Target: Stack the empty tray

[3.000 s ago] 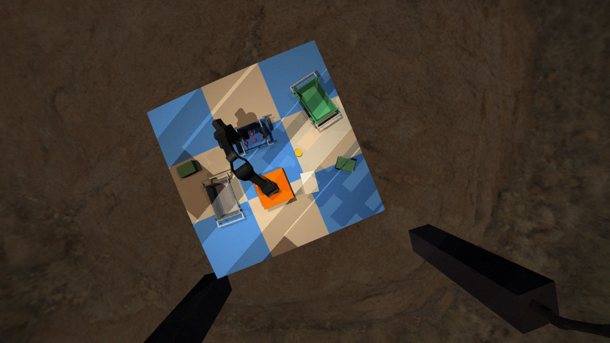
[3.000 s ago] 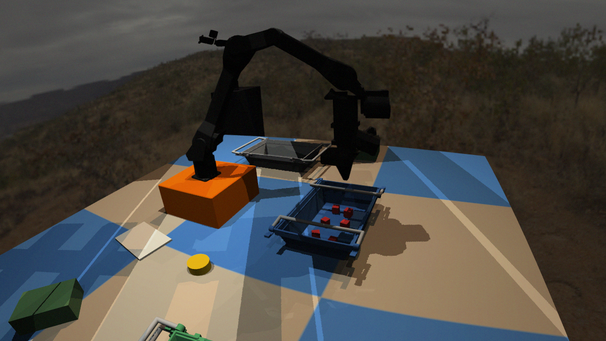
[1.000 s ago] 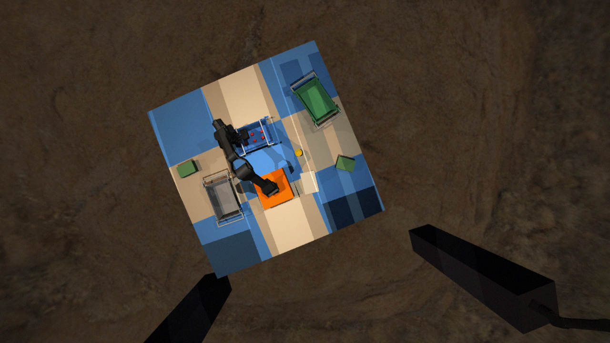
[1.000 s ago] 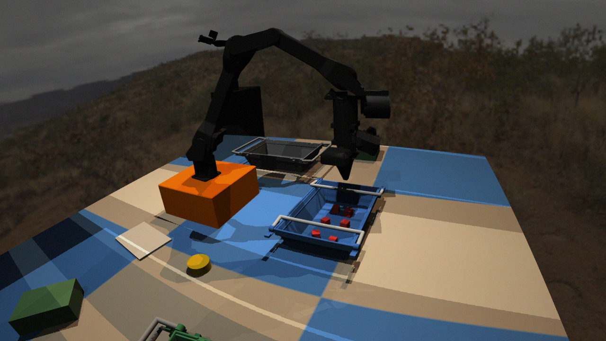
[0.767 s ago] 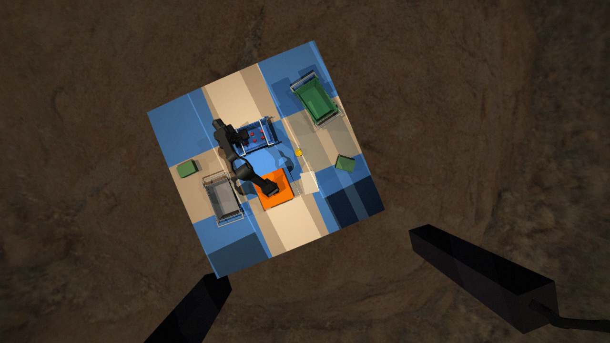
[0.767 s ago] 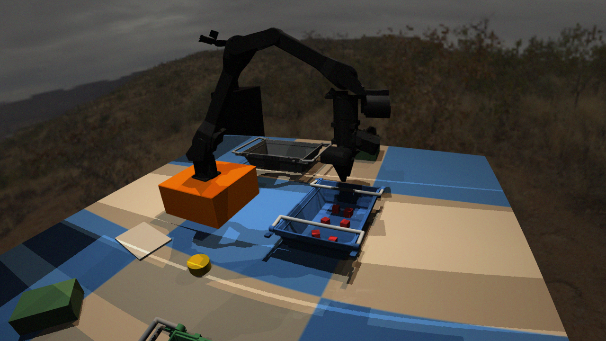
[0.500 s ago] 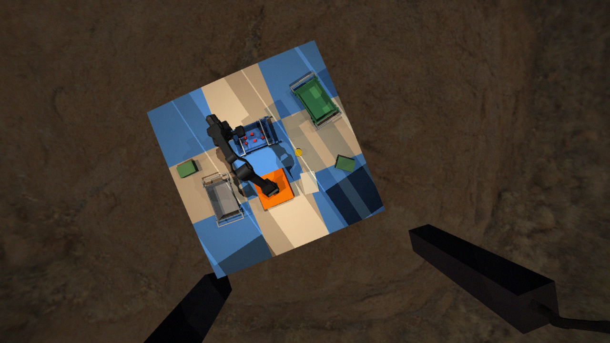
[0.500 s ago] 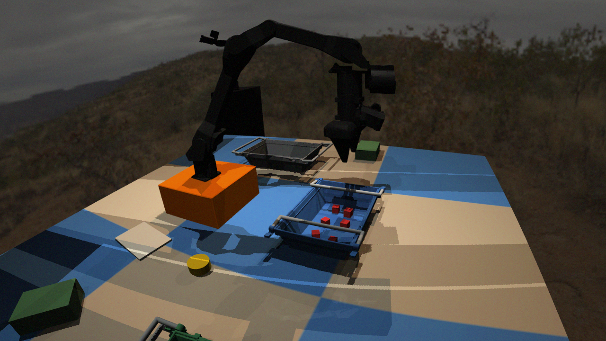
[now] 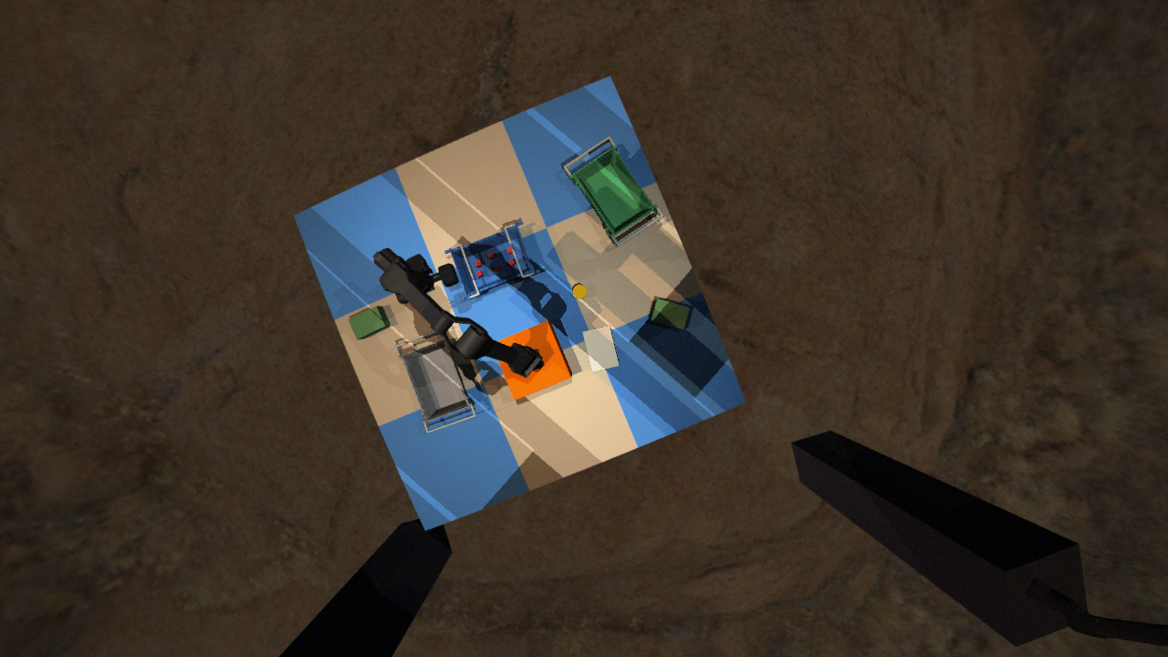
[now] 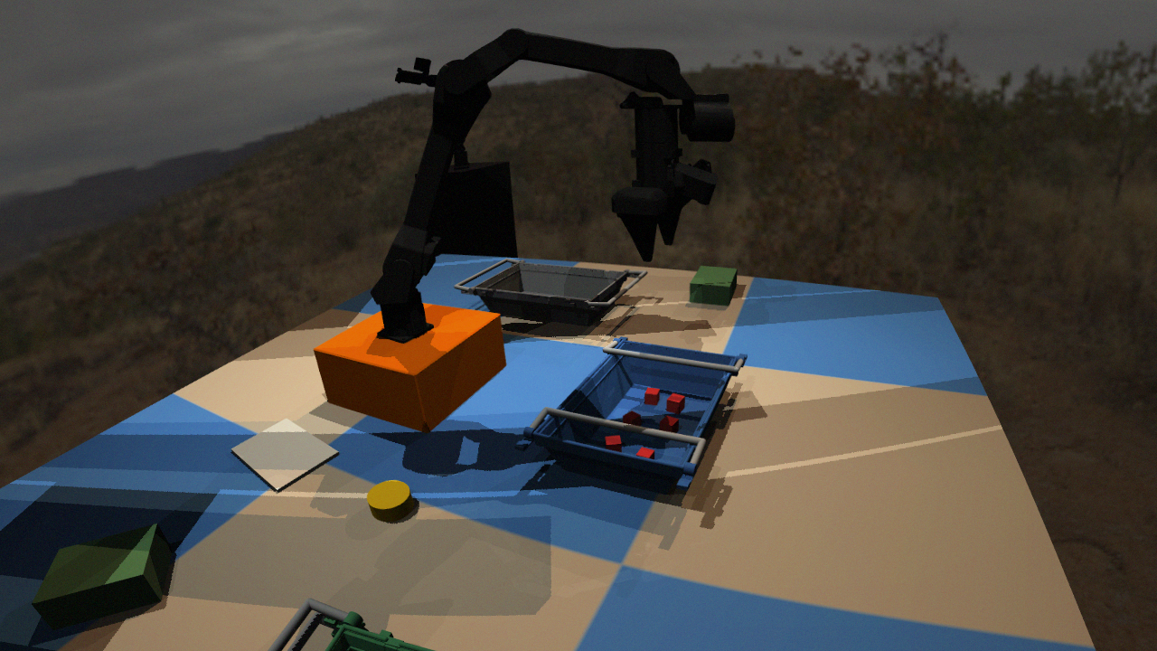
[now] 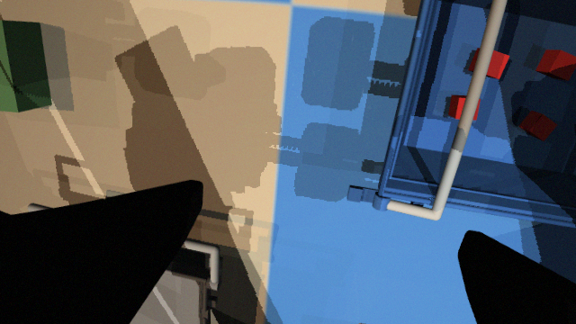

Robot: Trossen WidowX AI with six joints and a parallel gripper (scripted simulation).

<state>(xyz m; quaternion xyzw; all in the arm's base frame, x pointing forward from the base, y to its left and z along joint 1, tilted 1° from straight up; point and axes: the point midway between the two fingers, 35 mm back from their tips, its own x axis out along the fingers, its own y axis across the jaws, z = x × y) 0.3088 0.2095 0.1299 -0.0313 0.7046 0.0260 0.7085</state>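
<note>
Now: the dark plastic tray 290 mm behind my gripper tip, 150 mm to the left of it and 140 mm below it. Round my gripper tip: yellow disc: 430 mm to the right, 170 mm below, 130 mm behind; then pale flat square: 450 mm to the right, 340 mm behind, 180 mm below.
</note>
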